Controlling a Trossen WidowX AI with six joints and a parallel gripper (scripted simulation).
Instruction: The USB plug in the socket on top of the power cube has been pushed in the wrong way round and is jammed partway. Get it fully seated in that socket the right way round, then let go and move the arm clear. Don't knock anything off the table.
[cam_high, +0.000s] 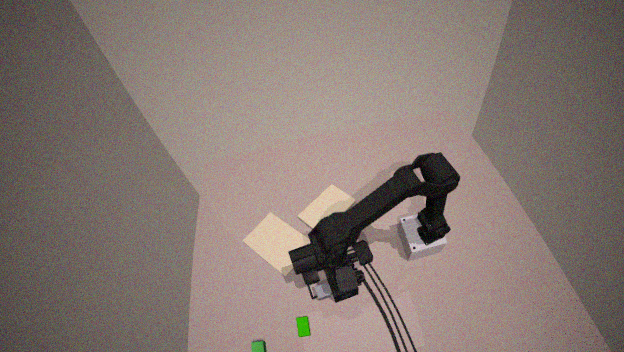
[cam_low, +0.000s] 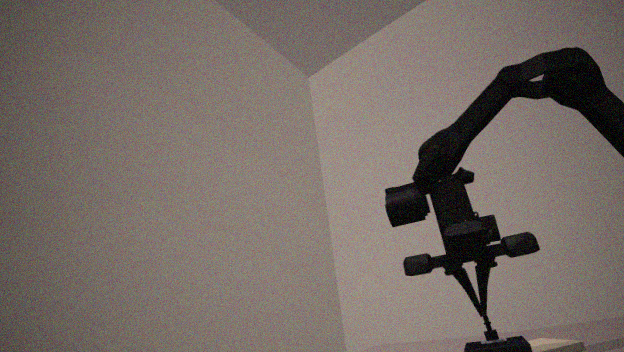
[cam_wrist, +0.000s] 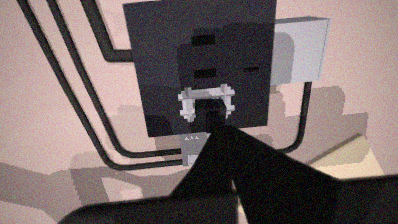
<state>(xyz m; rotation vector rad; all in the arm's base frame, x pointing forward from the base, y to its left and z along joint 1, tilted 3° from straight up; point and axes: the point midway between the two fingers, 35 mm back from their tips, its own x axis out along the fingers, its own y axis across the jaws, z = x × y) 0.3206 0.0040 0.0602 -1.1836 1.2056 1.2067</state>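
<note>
My gripper tip is now 20 mm above the USB plug.
</note>
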